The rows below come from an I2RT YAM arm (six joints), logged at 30 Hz.
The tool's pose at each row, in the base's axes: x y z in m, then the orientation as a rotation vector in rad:
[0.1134, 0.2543, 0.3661, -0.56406, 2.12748, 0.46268]
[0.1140, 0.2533, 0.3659, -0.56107, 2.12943, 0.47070]
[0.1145, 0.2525, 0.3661, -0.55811, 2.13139, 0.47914]
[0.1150, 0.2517, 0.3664, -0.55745, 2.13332, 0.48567]
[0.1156, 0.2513, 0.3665, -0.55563, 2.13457, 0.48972]
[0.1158, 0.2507, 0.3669, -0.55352, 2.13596, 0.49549]
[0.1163, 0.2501, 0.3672, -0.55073, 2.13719, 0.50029]
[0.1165, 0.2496, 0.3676, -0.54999, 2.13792, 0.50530]
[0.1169, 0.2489, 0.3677, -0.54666, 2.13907, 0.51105]
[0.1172, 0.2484, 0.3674, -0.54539, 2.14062, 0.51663]
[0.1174, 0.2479, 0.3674, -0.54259, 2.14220, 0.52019]
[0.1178, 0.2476, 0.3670, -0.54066, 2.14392, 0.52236]
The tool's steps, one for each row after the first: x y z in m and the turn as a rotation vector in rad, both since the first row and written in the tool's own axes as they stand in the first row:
[0.0001, -0.0012, 0.0000, -0.00461, 0.00048, 0.00555]
[-0.0002, -0.0021, -0.0002, -0.00954, 0.00098, 0.01123]
[-0.0005, -0.0030, -0.0005, -0.01399, 0.00227, 0.01469]
[-0.0008, -0.0036, -0.0003, -0.01620, 0.00269, 0.01777]
[-0.0011, -0.0042, -0.0007, -0.01953, 0.00309, 0.02173]
[-0.0015, -0.0049, -0.0009, -0.02191, 0.00318, 0.02571]
[-0.0018, -0.0054, -0.0012, -0.02523, 0.00343, 0.02829]
[-0.0019, -0.0062, -0.0014, -0.02808, 0.00327, 0.03296]
[-0.0017, -0.0068, -0.0013, -0.03160, 0.00411, 0.03634]
[-0.0017, -0.0073, -0.0014, -0.03309, 0.00462, 0.03997]
[-0.0015, -0.0078, -0.0011, -0.03391, 0.00557, 0.04256]

